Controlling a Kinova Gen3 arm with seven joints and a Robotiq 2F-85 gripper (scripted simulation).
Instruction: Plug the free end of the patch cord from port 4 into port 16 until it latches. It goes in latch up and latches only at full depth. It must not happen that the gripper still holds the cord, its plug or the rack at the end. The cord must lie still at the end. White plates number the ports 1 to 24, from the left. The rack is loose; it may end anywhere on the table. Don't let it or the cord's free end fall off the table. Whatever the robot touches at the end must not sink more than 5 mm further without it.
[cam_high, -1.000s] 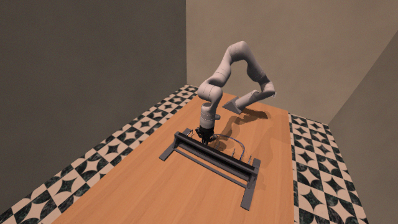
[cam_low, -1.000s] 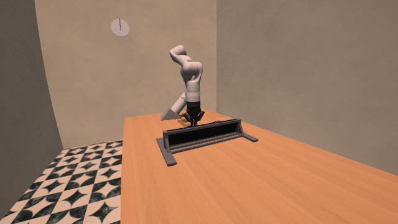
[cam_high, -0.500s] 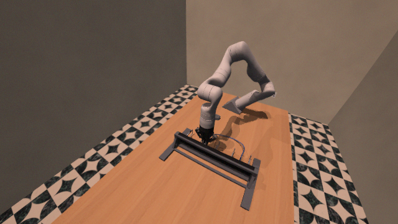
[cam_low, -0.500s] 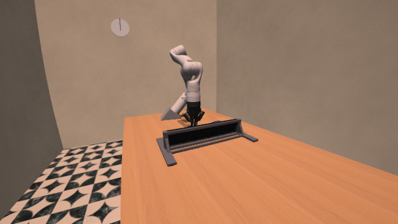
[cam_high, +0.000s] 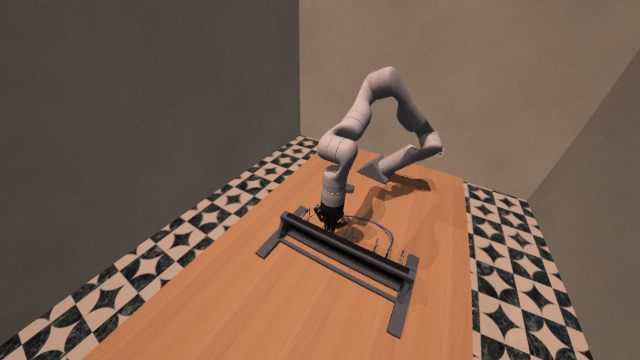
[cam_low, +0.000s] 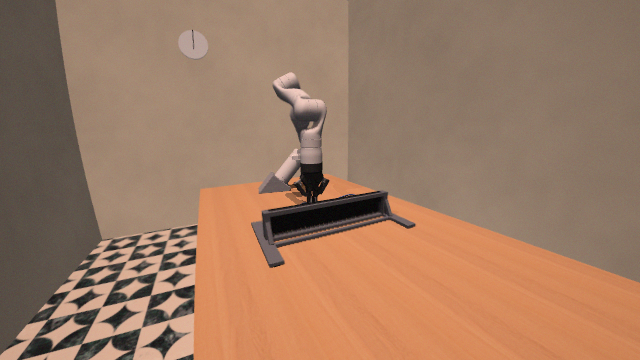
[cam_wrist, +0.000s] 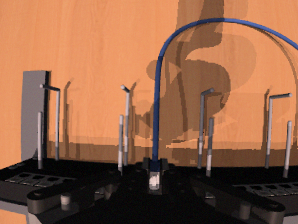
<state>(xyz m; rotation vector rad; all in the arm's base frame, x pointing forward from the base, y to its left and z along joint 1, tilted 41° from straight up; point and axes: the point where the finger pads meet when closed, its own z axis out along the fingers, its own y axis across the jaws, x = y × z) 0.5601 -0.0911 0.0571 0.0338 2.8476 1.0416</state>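
Now: hand 10 mm short of the patch cord plug and 10 mm above it.
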